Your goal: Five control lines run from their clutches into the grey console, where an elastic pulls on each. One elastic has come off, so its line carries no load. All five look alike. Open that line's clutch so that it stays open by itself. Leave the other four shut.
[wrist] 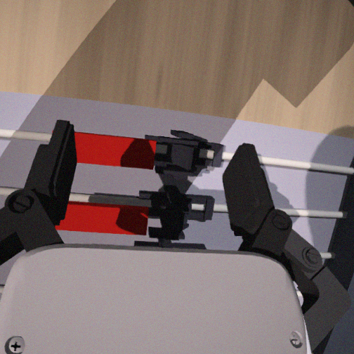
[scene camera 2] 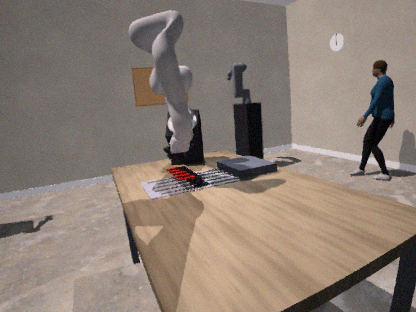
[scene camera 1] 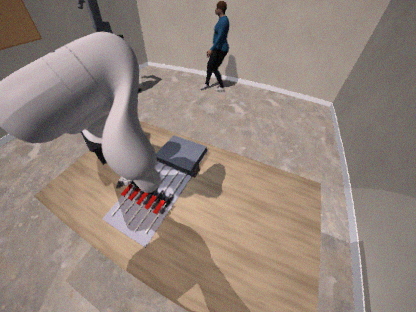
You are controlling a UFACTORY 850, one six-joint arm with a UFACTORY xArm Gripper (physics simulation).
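Note:
Five clutches with red levers [scene camera 1: 142, 198] [scene camera 2: 181, 174] sit side by side on a pale plate [scene camera 1: 114, 219] [scene camera 2: 150, 189] [wrist: 20, 111]. In the wrist view the outermost red lever [wrist: 112, 150] and its black clutch body [wrist: 181, 154] show at the top, with a second red lever [wrist: 105, 218] and clutch body [wrist: 170, 210] below. Both levers look low along their pale lines. Lines run right to the grey console [scene camera 1: 184, 150] [scene camera 2: 247, 165]. My gripper [wrist: 156, 149] is open, one finger over the red levers' far ends, the other over the lines on the console side. The other clutches are hidden in the wrist view.
The plate and console stand on a wooden table [scene camera 1: 255, 215] [scene camera 2: 270, 225] [wrist: 165, 55]. The arm's shadow falls across the plate and levers. Behind the table are a person [scene camera 1: 218, 45] [scene camera 2: 380, 115] and another arm on a black pedestal [scene camera 2: 248, 129].

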